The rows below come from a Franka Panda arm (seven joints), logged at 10 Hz.
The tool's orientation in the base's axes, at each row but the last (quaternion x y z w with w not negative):
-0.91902 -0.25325 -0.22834 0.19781
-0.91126 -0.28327 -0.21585 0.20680
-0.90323 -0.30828 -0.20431 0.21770
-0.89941 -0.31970 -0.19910 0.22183
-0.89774 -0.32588 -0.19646 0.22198
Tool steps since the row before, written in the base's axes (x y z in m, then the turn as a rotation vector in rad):
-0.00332 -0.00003 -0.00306 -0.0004 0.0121 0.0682
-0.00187 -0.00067 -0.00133 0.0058 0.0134 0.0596
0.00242 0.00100 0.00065 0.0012 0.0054 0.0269
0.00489 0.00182 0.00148 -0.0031 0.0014 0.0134
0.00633 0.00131 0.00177 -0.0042 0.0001 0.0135
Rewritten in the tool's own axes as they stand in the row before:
-0.00415 -0.00106 0.00143 0.0397 -0.0267 -0.0501
-0.00236 -0.00029 0.00024 0.0405 -0.0218 -0.0407
0.00255 0.00067 0.00055 0.0169 -0.0103 -0.0190
0.00513 0.00157 0.00080 0.0052 -0.0067 -0.0110
0.00603 0.00287 0.00055 0.0038 -0.0065 -0.0119

